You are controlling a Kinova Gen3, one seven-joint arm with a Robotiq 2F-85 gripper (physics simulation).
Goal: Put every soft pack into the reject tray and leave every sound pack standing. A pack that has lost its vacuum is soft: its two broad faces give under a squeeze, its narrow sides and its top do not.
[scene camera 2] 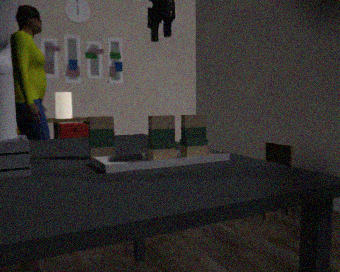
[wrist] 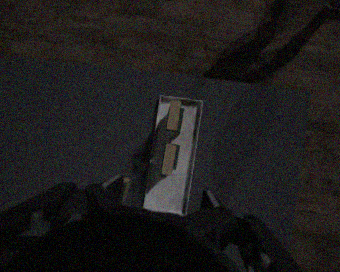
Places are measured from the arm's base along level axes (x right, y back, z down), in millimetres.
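Pixels of known places: gripper, between the fingertips: point(scene camera 2: 160, 39) point(wrist: 161, 192).
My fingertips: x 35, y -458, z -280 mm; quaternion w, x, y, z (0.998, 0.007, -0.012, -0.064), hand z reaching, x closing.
Observation:
Ahead of a thing's pixels: the offset from my fingertips to its top centre. Level surfaces: height alone.
A long white tray {dx -4, dy -2, dz +350 mm} point(scene camera 2: 167, 163) point(wrist: 170, 197) lies on the table. Two tan packs with green bands stand upright in it: the middle pack {dx -10, dy -2, dz +228 mm} point(scene camera 2: 161, 137) point(wrist: 169, 159) and the far pack {dx -30, dy -117, dz +228 mm} point(scene camera 2: 193, 135) point(wrist: 173, 115), with a gap between them. A third pack point(scene camera 2: 102, 136) stands upright behind the tray's left end in the scene view; a thin tan edge beside the left fingertip in the wrist view may be part of it. My gripper point(scene camera 2: 161, 38) point(wrist: 161, 192) is open and empty, high above the table. Softness cannot be seen.
The dark table {dz +372 mm} point(scene camera 2: 165, 192) point(wrist: 75, 130) carries a grey slatted object point(scene camera 2: 14, 157) at the left in the scene view. A person point(scene camera 2: 30, 75) in yellow stands behind, near a lit lamp point(scene camera 2: 63, 105) and a red box point(scene camera 2: 72, 130). A brown chair back point(scene camera 2: 278, 154) is at right.

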